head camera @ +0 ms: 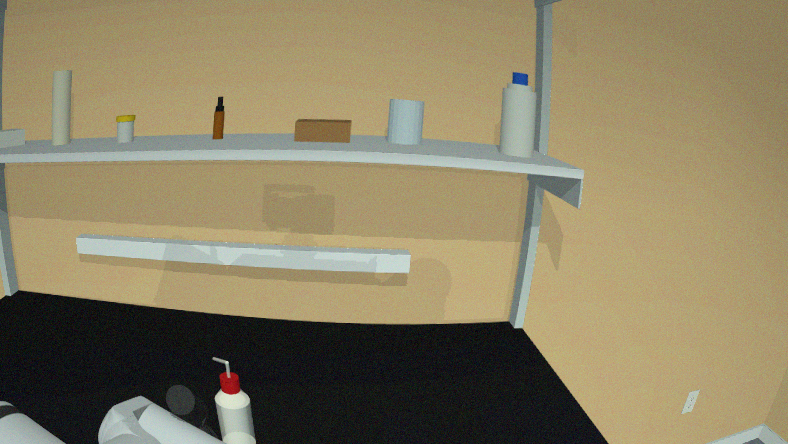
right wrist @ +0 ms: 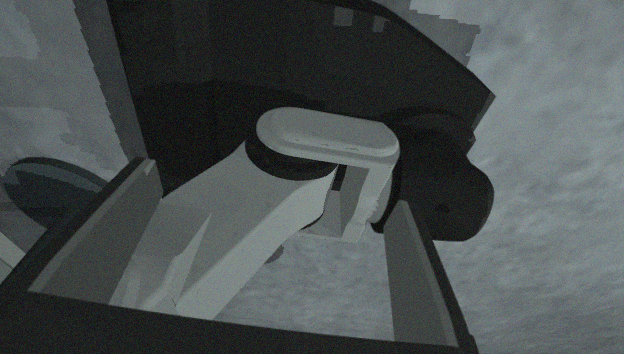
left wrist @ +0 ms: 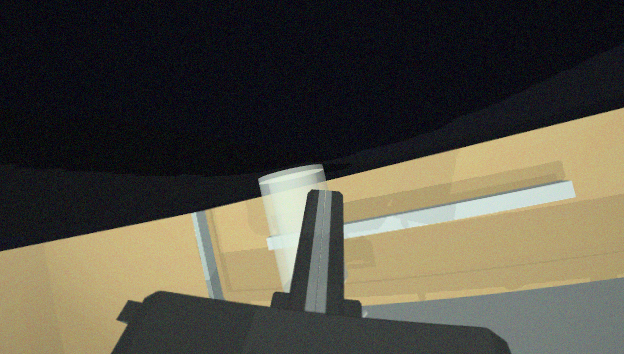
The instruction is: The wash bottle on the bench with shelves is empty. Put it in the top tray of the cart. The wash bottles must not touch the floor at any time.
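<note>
The wash bottle, white with a red cap and a bent spout, stands upright on the black bench top at the bottom of the head view. In the left wrist view, it appears upside down behind the fingers, its cap end hidden. My left gripper is shut with its fingers together and empty; the bottle lies beyond them, not between them. The gap to the bottle cannot be judged. My right gripper is open and empty, with pale robot parts showing between and beyond its fingers. The cart does not show.
A grey shelf above the bench holds a blue-capped bottle, a light blue cylinder, a brown block and several smaller things. A pale rail runs along the wall. A shelf post stands at the right.
</note>
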